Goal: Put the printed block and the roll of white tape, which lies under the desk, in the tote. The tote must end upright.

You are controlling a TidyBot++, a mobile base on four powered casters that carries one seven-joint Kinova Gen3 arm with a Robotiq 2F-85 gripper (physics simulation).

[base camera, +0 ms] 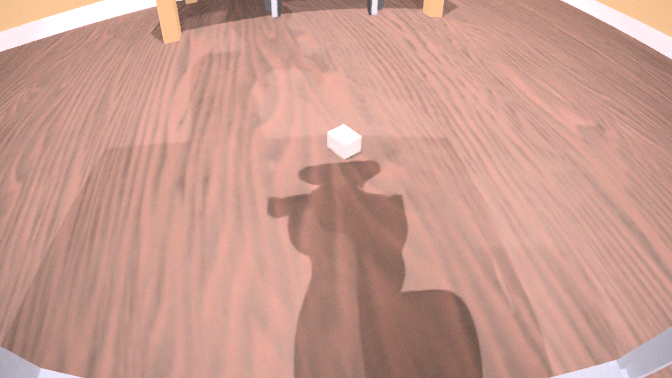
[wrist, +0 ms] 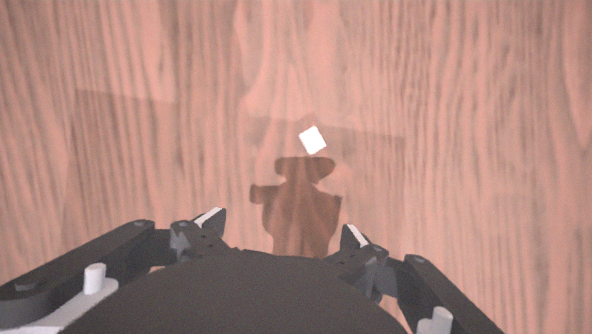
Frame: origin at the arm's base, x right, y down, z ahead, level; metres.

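Seen in the pictures: gripper, between the fingertips: (base camera: 324, 13) (wrist: 283, 229).
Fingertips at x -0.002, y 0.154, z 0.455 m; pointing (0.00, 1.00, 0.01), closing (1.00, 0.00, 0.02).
Note:
A point is followed by its place in that frame.
The printed block, a small white cube (base camera: 344, 141) @(x 0.024, y 0.368, z 0.522 m) (wrist: 312, 140) @(x 0.024, y 0.368, z 0.541 m), lies on the wooden floor. It shows near the middle of the base view and just above the middle of the wrist view. My gripper (base camera: 324, 9) @(x -0.002, y 0.154, z 0.455 m) (wrist: 283, 229) @(x -0.002, y 0.154, z 0.455 m) is open and empty, with its fingers pointing down. Its fingertips show at the top edge of the base view, high above the floor. In the wrist view the block lies beyond the fingertips, a little right of the midline between them. The roll of white tape and the tote do not show in either view.
Light wooden table legs (base camera: 169, 21) @(x -0.462, y 0.327, z 1.090 m) (base camera: 433, 7) @(x 0.352, y 0.361, z 1.269 m) stand at the back in the base view, on either side of the fingers. White baseboards (base camera: 60, 25) @(x -1.253, y 0.362, z 1.525 m) (base camera: 620, 27) @(x 1.586, y 0.382, z 1.668 m) run along the walls. The arm's shadow falls on the floor beside the block.

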